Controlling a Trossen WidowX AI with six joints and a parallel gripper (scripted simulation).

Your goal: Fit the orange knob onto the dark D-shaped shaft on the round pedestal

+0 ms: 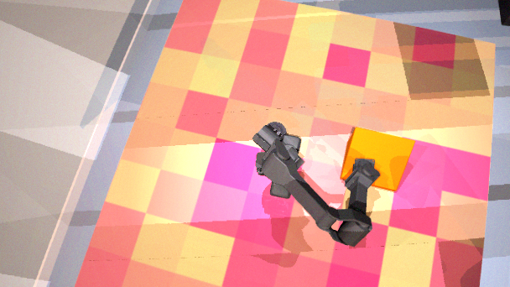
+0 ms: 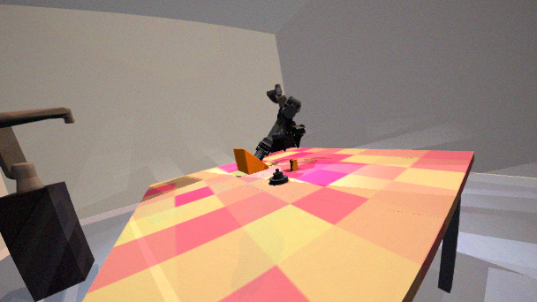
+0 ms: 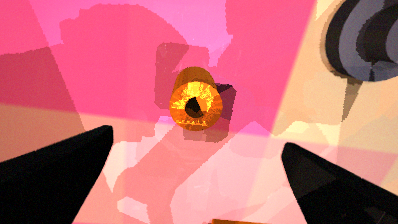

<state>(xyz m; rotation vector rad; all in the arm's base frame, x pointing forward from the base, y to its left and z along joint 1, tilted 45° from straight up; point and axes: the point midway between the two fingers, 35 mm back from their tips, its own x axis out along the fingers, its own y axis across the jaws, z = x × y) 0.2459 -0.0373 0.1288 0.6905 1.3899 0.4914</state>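
Right now the orange knob is 8 cm below my gripper tip. From my gripper tip the other things lie so: round dark pedestal: 16 cm to the right, 8 cm below, 5 cm ahead.
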